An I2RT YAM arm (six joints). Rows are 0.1 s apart.
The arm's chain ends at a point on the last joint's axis. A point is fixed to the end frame.
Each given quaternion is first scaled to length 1.
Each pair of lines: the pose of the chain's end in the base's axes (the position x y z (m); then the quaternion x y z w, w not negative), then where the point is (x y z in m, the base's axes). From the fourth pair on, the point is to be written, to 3 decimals.
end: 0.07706, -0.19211, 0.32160, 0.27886, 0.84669, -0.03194, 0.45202
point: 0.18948 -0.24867 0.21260
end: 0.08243, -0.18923, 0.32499, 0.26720, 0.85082, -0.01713, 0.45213
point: 0.19719 -0.24016 0.21565
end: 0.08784, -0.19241, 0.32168, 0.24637, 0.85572, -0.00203, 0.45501
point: 0.20592 -0.23670 0.21299
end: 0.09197, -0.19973, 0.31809, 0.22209, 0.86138, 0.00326, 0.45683
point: 0.212 -0.240 0.210
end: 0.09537, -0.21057, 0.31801, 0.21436, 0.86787, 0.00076, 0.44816
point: 0.214 -0.250 0.208
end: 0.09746, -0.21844, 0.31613, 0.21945, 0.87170, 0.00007, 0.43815
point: 0.213 -0.258 0.203
